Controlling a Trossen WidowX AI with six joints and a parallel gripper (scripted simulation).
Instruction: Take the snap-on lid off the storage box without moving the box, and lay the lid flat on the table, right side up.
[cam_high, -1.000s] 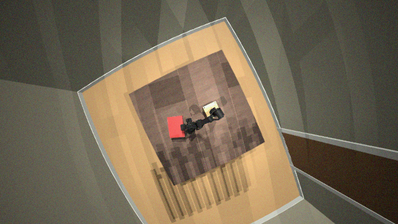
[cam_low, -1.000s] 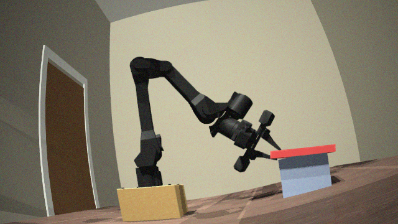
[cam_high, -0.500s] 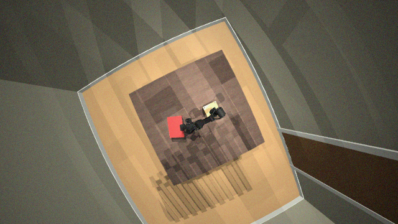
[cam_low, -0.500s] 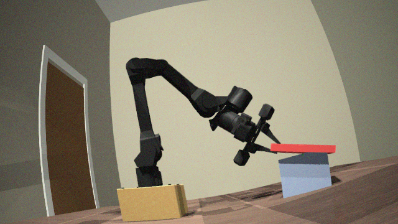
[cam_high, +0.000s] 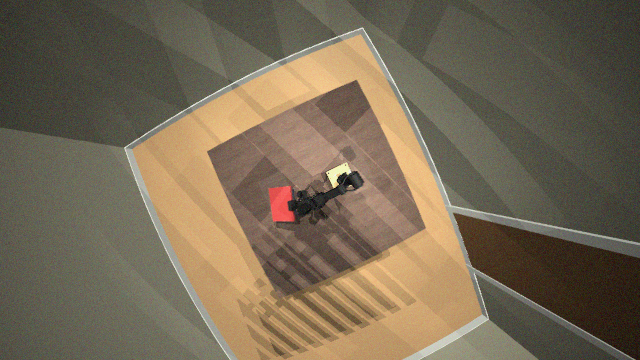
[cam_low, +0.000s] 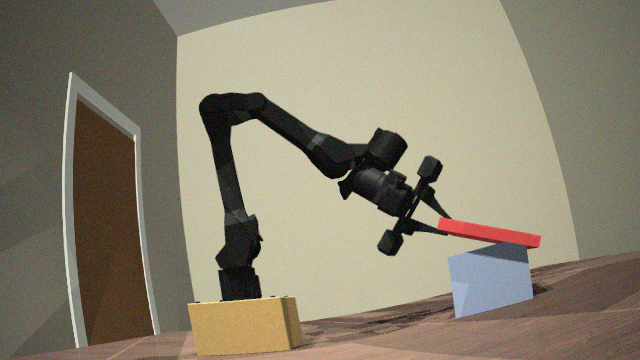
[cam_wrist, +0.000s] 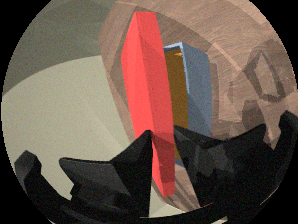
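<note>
Now: the red lid 70 mm ahead of my gripper tip, 20 mm to the right of it and 30 mm below it. Round my gripper tip: blue storage box 60 mm ahead, 20 mm to the right, 100 mm below.
</note>
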